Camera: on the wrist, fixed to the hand. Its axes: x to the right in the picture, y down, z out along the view.
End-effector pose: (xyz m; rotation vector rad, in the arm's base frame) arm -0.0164 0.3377 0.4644 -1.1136 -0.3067 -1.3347
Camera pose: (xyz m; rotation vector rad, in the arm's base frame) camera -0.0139 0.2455 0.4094 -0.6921 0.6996 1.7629
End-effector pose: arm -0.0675 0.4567 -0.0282 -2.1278 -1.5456 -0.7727
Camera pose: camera -0.0431 0.3964 0.0572 -1.7909 1.9657 1.1621
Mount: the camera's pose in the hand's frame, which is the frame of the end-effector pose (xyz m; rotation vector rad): 0.0164 0.0421 -0.0974 0.0092 -0.8497 3.0070
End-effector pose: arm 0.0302 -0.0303 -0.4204 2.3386 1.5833 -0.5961
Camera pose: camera 0.0931 0.0090 -0.3428 1.2341 -2.0887 -0.2582
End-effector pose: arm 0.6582 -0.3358 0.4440 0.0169 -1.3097 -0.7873
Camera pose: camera 0.7641 -0.3531 0.4473 -1.8721 -0.5901 1.9455
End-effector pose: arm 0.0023 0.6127 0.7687 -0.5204 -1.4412 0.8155
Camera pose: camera 0.0898 0.6674 0.7388 1.2326 -0.0964 -1.6586
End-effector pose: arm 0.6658 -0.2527 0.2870 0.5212 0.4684 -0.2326
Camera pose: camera 0.6579 -0.1674 0.2223 0.5493 -1.4057 2.3373
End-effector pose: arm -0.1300 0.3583 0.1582 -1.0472 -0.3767 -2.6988
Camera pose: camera -0.1904 0.2861 0.1066 -0.7915 0.6508 0.4134
